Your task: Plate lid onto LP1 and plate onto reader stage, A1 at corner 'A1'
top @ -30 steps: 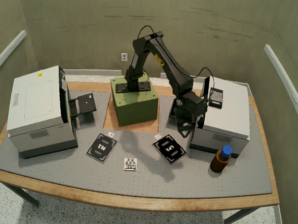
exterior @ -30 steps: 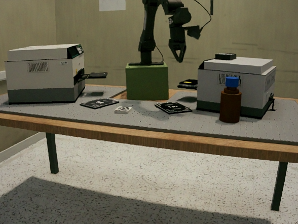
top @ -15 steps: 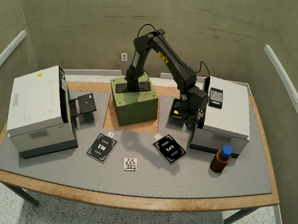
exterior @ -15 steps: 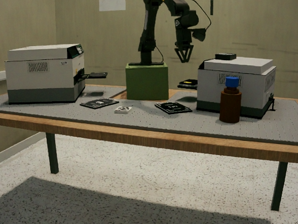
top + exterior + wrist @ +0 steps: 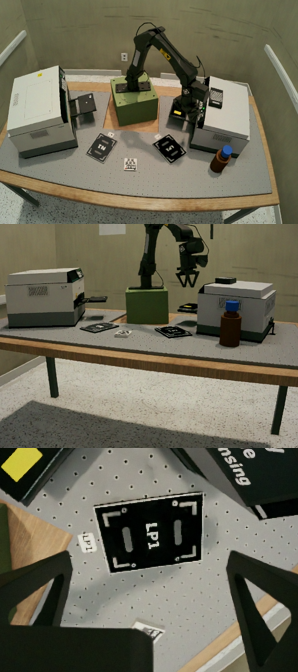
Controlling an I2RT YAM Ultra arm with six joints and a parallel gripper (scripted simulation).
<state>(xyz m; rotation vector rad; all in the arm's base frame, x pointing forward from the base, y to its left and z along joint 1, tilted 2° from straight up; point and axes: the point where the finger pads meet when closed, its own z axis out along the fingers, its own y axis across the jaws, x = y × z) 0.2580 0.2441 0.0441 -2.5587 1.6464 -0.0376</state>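
Now: hand 160 mm past the lid, 20 mm to the right of it and 120 mm above it. The rest, counted from my hand: clear well plate 160 mm behind, 20 mm to the left, 130 mm below.
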